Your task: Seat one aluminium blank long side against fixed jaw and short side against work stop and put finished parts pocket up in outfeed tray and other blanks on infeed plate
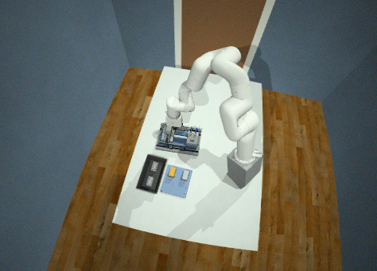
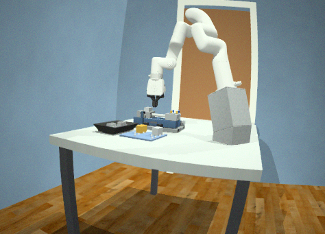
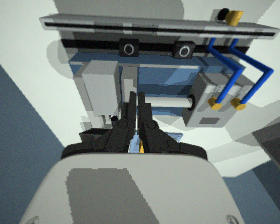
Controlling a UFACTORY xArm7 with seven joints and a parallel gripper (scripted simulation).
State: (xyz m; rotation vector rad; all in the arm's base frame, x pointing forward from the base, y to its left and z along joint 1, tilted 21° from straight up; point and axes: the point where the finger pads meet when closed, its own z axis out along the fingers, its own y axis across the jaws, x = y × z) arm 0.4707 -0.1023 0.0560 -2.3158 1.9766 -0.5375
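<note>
Right now my hand is 6 cm short of the fixed jaw, 6 cm above it and 4 cm to the right of it. The rest, counted from my hand: vise: 10 cm below, 4 cm behind, 3 cm to the left; then hosed end block: 13 cm behind, 6 cm below, 2 cm to the left; then grey rail: 11 cm below, 6 cm to the right, 2 cm behind.
</note>
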